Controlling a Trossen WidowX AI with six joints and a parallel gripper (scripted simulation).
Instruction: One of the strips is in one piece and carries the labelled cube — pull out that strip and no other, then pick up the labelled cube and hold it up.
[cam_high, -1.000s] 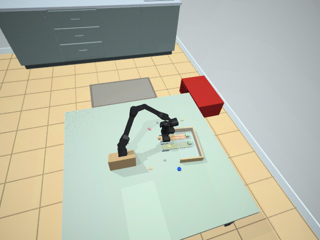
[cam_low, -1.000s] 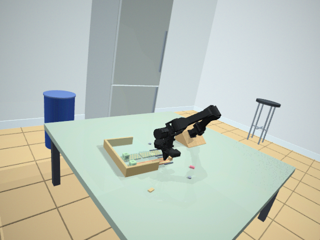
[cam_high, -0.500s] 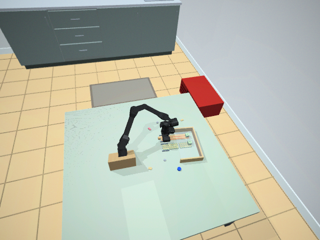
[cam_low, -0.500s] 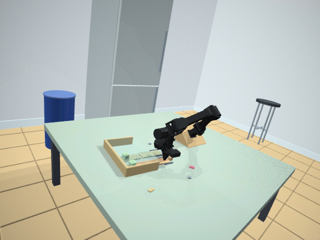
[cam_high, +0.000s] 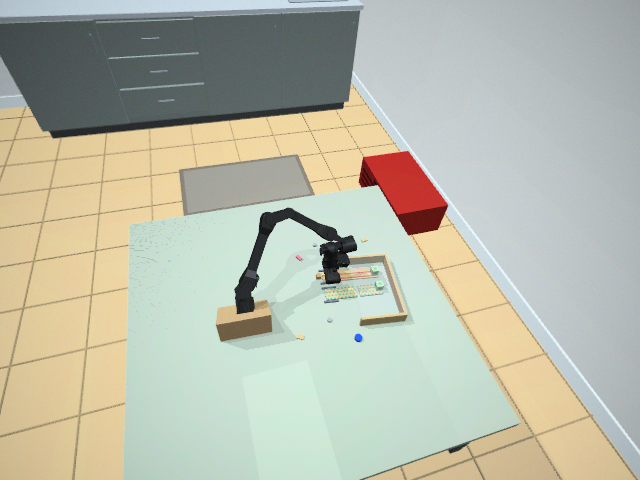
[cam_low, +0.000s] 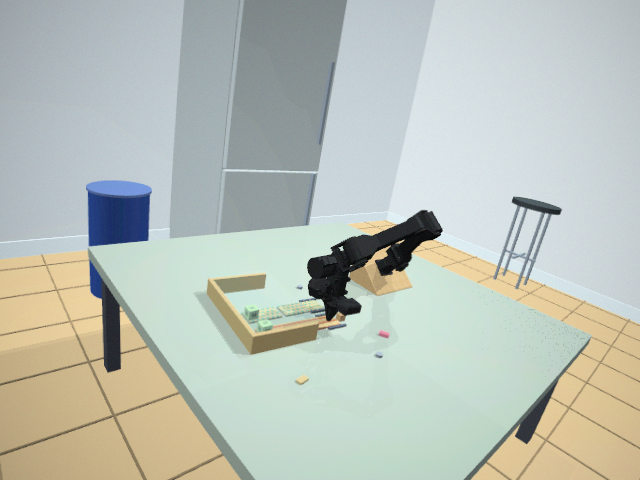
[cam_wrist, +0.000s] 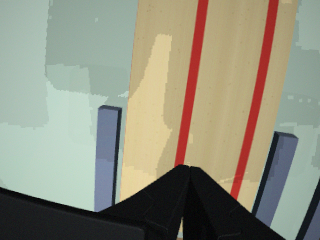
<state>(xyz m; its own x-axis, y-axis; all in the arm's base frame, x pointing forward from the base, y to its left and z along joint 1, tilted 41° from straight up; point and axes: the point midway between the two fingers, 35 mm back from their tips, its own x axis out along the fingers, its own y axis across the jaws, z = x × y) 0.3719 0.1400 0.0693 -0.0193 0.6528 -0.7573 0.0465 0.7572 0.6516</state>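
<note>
My gripper tip is 110 mm past the pink piece and 120 mm to the right of it. The rest, counted from my gripper tip: tan block 50 mm behind; blue disc 50 mm ahead, 310 mm to the right.
</note>
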